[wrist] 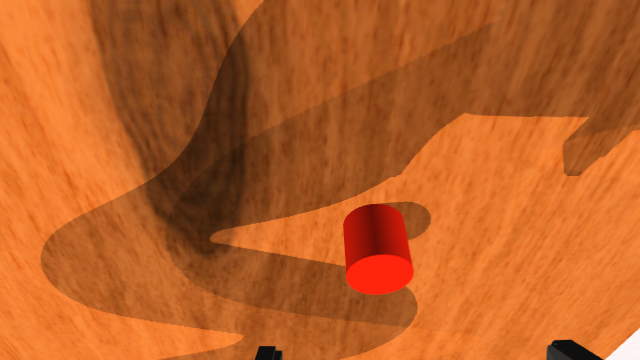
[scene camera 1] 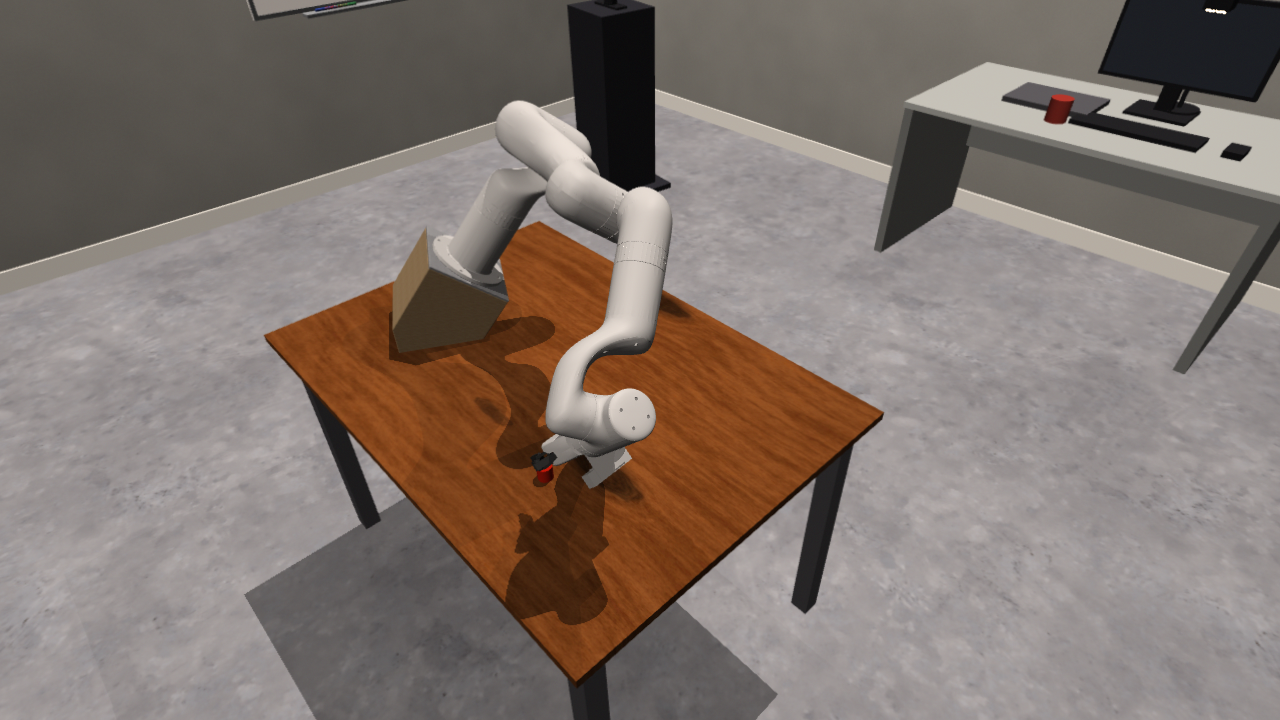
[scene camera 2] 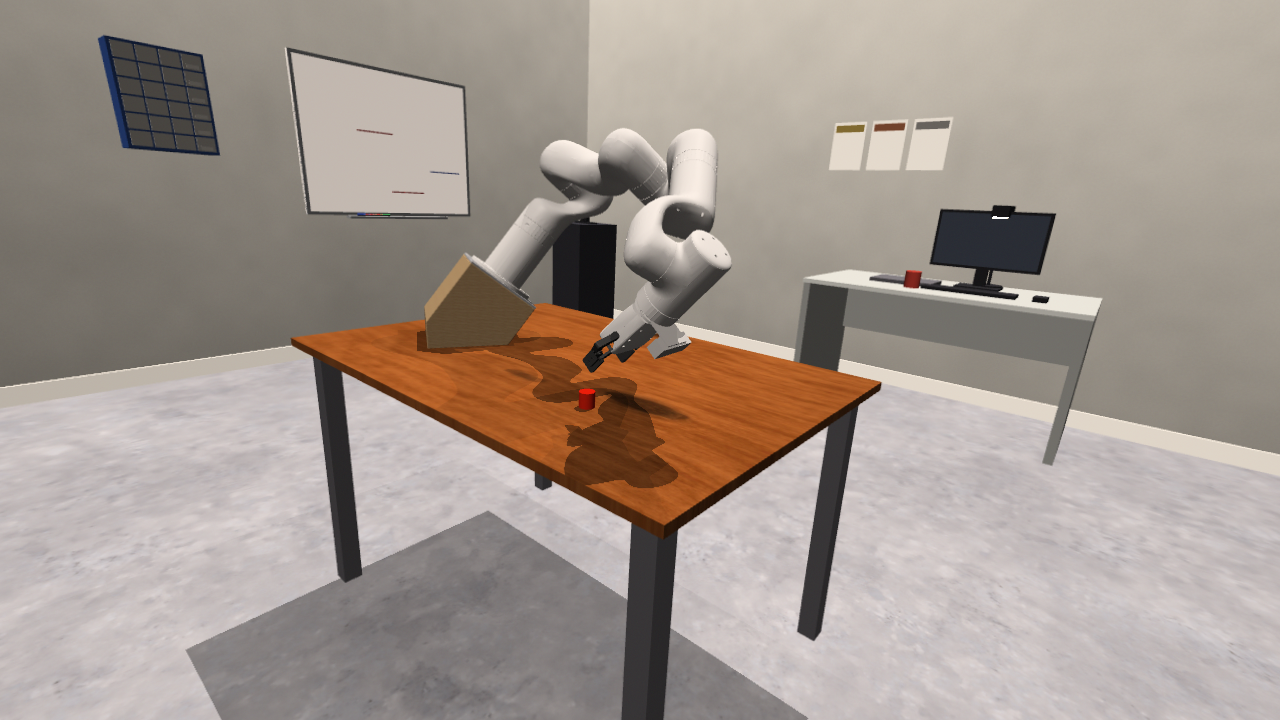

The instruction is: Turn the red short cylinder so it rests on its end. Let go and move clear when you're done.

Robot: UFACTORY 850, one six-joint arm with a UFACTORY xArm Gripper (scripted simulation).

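Note:
My gripper: in the pictures, in scene camera 1 as well. Red short cylinder: in the pictures.

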